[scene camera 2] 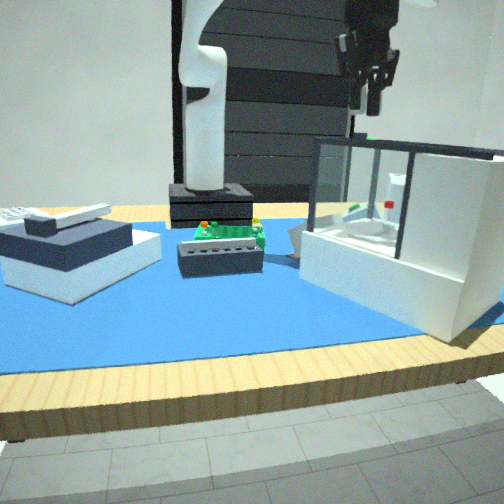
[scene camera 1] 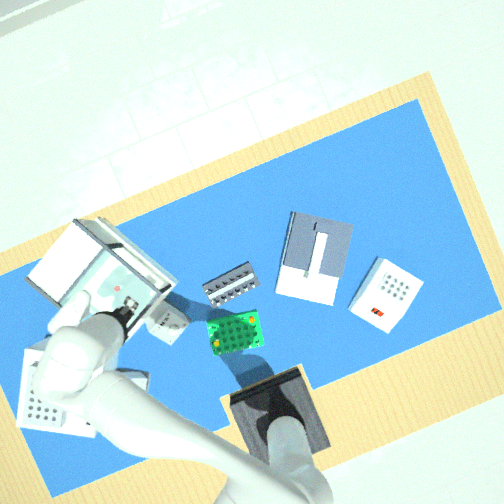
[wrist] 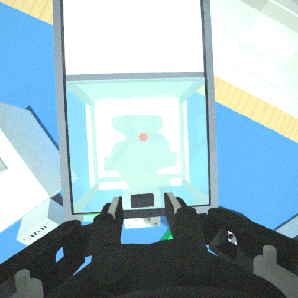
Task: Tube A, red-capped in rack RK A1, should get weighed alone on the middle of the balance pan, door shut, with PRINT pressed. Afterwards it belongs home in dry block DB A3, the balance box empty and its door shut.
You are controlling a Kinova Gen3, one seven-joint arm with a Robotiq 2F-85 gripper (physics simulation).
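Observation:
The red-capped tube (scene camera 1: 117,288) (scene camera 2: 389,205) (wrist: 143,136) stands upright on the round balance pan (scene camera 2: 367,229), inside the glass chamber of the balance (scene camera 1: 62,262) (scene camera 2: 380,280) (wrist: 135,37). In the wrist view it shows through the tinted glass top door, which looks shut. The door's dark handle (scene camera 2: 359,135) (wrist: 142,200) is near the chamber's front edge. My gripper (scene camera 1: 131,302) (scene camera 2: 365,109) (wrist: 143,205) is partly open and empty, above the handle; in the wrist view the handle appears between the fingertips. The PRINT box (scene camera 1: 169,325) (wrist: 142,223) stands beside the balance.
A dark two-row block (scene camera 1: 230,284) (scene camera 2: 220,264) and a green rack (scene camera 1: 232,318) with orange and yellow caps stand near the middle. A grey-and-white lidded device (scene camera 1: 305,287) and a white block with a red display (scene camera 1: 367,300) stand right. A large white device (scene camera 1: 75,427) stands left, partly under my arm.

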